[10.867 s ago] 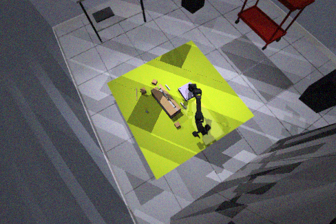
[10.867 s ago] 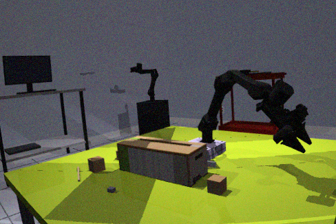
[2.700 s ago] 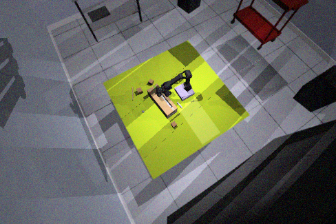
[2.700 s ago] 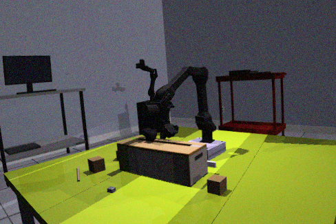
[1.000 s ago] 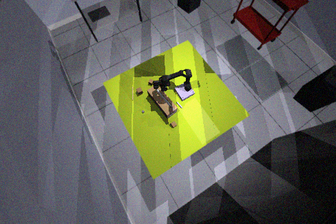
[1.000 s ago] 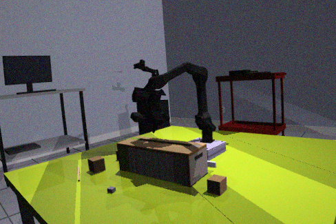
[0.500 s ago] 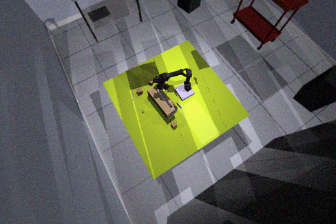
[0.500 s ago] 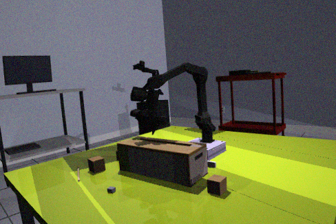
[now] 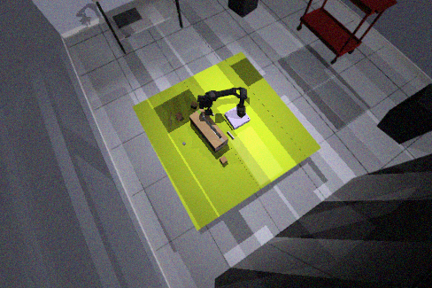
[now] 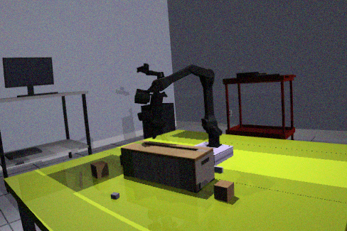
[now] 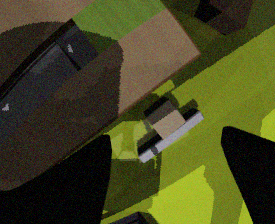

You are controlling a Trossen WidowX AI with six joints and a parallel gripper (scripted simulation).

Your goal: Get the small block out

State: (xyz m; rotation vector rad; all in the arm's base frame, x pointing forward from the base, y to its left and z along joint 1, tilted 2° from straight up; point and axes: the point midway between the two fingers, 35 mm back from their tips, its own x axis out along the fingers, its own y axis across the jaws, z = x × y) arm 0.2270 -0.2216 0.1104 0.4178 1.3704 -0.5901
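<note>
Now: gripper tip 13 cm above the tan block, 3 cm past it and 1 cm to the left of it. From my gripper tip the other things lie so: long brown box 14 cm to the left, 8 cm below, 7 cm ahead; thin stick 29 cm ahead, 20 cm to the right, 14 cm below.
</note>
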